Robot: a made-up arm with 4 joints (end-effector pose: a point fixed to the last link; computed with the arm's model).
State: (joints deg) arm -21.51 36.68 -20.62 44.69
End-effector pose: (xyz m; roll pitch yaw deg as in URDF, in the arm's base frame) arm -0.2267 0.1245 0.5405 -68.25 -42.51 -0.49
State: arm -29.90 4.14 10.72 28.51
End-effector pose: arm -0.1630 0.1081 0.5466 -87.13 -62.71 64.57
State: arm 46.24 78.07 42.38 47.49
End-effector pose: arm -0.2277 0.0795 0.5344 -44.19 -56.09 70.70
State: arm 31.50 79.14 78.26 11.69
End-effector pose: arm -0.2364 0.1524 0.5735 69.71 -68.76 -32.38
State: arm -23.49 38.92 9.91 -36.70
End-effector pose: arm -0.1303 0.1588 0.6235 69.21 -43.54 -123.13
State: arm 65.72 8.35 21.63 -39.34
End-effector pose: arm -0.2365 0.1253 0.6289 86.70 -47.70 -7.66
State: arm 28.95 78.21 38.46 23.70
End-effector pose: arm -0.2287 0.1339 0.5518 -6.29 -64.75 6.73
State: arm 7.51 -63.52 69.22 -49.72
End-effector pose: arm -0.2204 0.1010 0.6293 56.83 -55.87 70.13
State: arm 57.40 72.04 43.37 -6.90
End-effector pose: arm -0.2349 0.1325 0.5904 52.19 -54.92 -19.06
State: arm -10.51 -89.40 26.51 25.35
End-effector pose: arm -0.1040 0.1577 0.5814 -81.33 -29.14 -177.35
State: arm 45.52 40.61 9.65 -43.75
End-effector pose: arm -0.1948 0.1603 0.6348 70.30 -36.69 -58.46
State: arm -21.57 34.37 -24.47 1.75
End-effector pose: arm -0.1594 0.1328 0.5616 -11.66 -74.85 -65.22
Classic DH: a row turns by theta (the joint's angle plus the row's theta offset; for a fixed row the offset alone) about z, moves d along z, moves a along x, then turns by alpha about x. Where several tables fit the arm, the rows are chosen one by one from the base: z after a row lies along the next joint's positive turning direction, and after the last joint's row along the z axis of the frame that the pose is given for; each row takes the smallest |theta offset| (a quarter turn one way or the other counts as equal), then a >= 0, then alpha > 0; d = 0 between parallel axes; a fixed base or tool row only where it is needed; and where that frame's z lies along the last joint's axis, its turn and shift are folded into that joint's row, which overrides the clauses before.
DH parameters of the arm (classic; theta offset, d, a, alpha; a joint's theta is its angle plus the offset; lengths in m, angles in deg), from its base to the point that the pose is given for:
base (fixed): -33.45 0 -0.1978 0
joint 1: -1.35 0.6675 -0.0337 -153.99
joint 2: 0 -0.0025 0.0198 153.99
joint 3: -55.2 -0.0277 0.033 90
joint 4: 47.92 0 -0.097 0
tool (fixed): 42.08 -0.017 0 0

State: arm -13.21 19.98 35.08 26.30
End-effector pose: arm -0.1731 0.1255 0.5450 -76.98 -70.88 81.83
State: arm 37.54 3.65 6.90 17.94
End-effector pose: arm -0.1737 0.1223 0.5528 -85.80 -73.05 127.15
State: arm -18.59 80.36 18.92 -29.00
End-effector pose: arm -0.1366 0.1541 0.6117 46.18 -41.28 -128.79
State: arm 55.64 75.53 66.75 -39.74
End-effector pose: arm -0.2389 0.1368 0.6523 77.36 -20.75 -29.69
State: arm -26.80 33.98 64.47 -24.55
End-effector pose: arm -0.1763 0.1913 0.6146 87.56 -50.78 -80.95
